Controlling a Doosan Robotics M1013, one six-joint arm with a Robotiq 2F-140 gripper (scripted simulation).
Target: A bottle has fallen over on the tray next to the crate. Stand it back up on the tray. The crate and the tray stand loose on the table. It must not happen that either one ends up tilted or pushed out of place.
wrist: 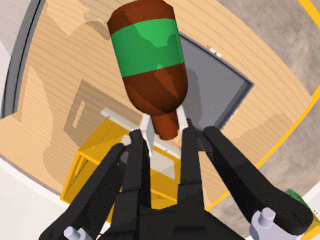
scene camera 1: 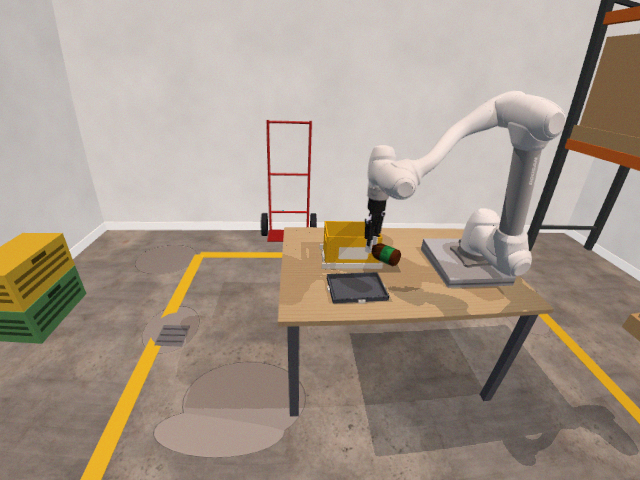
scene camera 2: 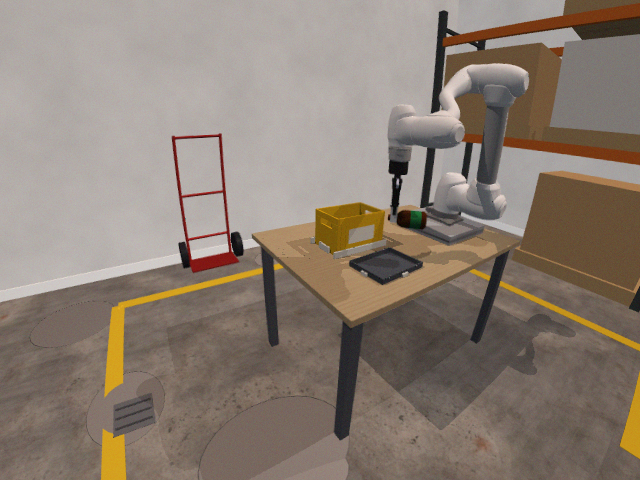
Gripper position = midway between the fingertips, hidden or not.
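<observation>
My gripper (wrist: 165, 116), visible. Dark tray (scene camera 1: 344, 287), (scene camera 2: 388, 261), (wrist: 216, 89). Yellow crate (scene camera 2: 339, 233), (scene camera 1: 344, 242), (wrist: 95, 148).
</observation>
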